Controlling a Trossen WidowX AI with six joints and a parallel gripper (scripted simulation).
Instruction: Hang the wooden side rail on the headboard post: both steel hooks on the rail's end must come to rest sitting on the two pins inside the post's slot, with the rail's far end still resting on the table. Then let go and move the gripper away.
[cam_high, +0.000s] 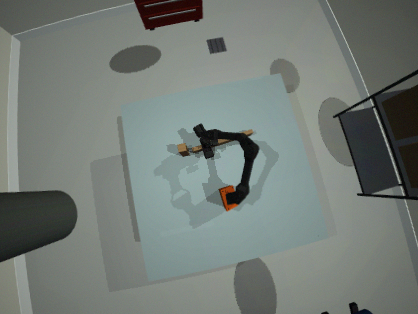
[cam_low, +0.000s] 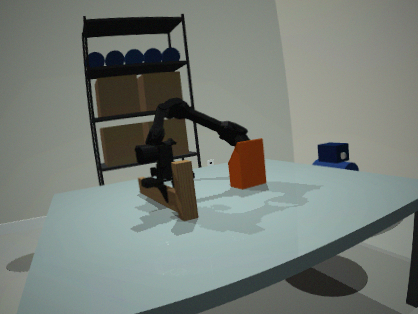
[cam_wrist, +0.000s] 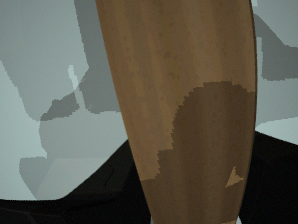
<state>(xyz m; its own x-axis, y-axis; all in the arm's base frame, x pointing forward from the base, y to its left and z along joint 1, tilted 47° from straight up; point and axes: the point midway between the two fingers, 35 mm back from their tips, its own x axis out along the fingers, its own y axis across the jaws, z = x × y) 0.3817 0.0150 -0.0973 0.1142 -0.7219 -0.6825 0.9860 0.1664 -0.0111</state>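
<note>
My gripper tip is now 10 mm past the wooden headboard post, 150 mm to the right of it and 60 mm below it.
</note>
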